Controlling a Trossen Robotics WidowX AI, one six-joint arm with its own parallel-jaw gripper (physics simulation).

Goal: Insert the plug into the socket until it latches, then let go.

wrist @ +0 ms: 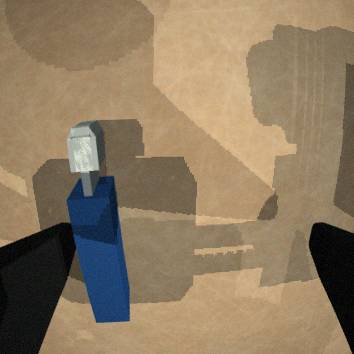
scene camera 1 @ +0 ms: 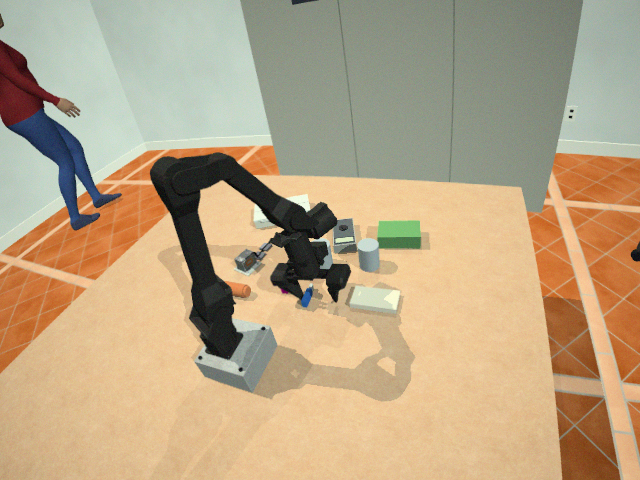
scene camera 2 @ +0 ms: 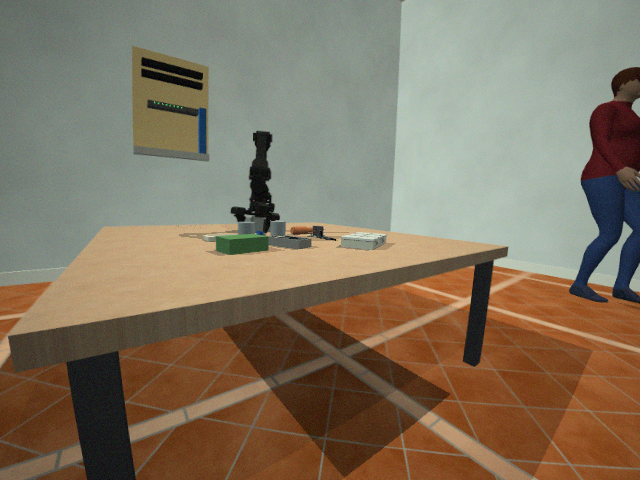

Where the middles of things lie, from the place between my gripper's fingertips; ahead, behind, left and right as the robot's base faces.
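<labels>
Positions relative to my hand: green block (scene camera 1: 391, 234), 10 mm above, 280 mm ahead, 150 mm to the right; blue plug (wrist: 92, 206), 30 mm to the left, 10 mm ahead; cream slab (scene camera 1: 374, 299), 130 mm to the right, 30 mm ahead.
</labels>
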